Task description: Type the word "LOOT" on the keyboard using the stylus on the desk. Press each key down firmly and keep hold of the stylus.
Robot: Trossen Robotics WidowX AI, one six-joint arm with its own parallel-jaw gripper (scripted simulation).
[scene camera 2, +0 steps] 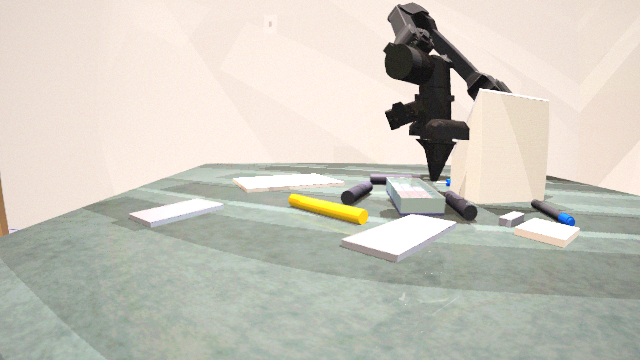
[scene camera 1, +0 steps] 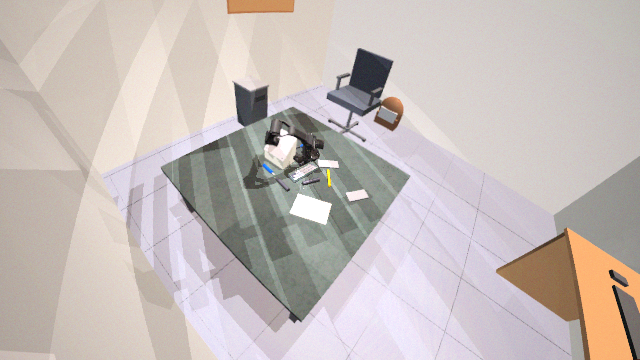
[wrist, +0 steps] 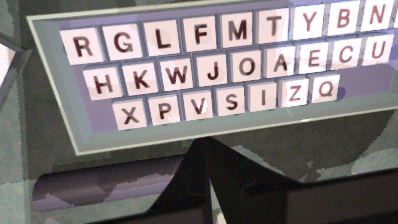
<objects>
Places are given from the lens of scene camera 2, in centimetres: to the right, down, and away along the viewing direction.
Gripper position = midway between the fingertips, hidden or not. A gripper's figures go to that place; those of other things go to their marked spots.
my gripper (scene camera 2: 433, 181): 19, 0, 53
yellow cylinder (scene camera 2: 334, 210): 2, 4, 46
</objects>
